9 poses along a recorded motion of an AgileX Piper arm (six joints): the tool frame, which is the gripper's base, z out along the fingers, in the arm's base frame.
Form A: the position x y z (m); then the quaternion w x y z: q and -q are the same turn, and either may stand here.
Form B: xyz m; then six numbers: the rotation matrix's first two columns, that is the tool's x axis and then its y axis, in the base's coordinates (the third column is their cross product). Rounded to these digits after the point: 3 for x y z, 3 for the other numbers.
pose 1, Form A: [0.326 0.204 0.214 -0.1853 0.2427 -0.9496 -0.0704]
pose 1, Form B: [0.326 0.204 0.214 -0.814 -0.435 -0.386 -0.487 0.872 0.044]
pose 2, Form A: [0.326 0.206 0.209 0.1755 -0.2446 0.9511 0.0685]
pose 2, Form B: [0.326 0.206 0.209 -0.819 -0.441 -0.367 -0.489 0.871 0.044]
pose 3, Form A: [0.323 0.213 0.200 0.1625 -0.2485 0.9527 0.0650]
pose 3, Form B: [0.323 0.213 0.200 -0.824 -0.452 -0.342 -0.495 0.868 0.043]
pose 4, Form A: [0.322 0.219 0.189 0.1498 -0.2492 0.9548 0.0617]
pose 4, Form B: [0.322 0.219 0.189 -0.831 -0.457 -0.317 -0.494 0.868 0.043]
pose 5, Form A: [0.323 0.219 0.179 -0.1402 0.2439 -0.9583 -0.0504]
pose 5, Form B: [0.323 0.219 0.179 -0.842 -0.453 -0.293 -0.482 0.876 0.028]
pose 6, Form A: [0.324 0.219 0.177 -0.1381 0.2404 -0.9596 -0.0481]
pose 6, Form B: [0.324 0.219 0.177 -0.846 -0.448 -0.288 -0.475 0.880 0.026]
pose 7, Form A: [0.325 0.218 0.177 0.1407 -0.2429 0.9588 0.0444]
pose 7, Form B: [0.325 0.218 0.177 -0.842 -0.453 -0.291 -0.478 0.878 0.017]
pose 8, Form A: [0.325 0.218 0.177 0.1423 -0.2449 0.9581 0.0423]
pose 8, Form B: [0.325 0.218 0.177 -0.840 -0.457 -0.293 -0.481 0.876 0.011]
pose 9, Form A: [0.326 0.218 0.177 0.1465 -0.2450 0.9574 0.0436]
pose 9, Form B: [0.326 0.218 0.177 -0.837 -0.456 -0.302 -0.482 0.876 0.012]
